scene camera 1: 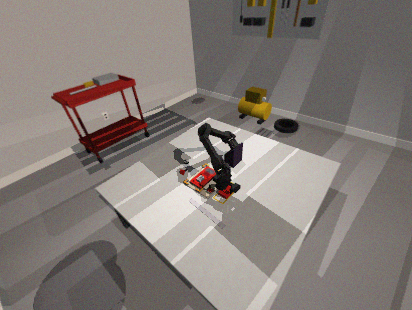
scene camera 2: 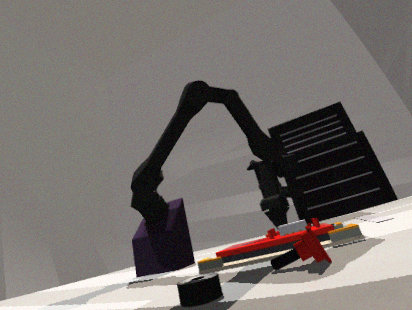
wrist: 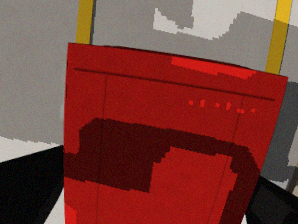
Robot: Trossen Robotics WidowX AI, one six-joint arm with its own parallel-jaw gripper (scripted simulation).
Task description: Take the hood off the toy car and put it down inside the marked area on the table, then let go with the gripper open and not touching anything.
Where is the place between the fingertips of my gripper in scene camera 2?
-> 286, 234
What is my gripper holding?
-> Nothing.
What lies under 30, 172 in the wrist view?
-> My gripper.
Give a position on a red hood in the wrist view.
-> At 143, 129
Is my gripper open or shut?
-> Open.
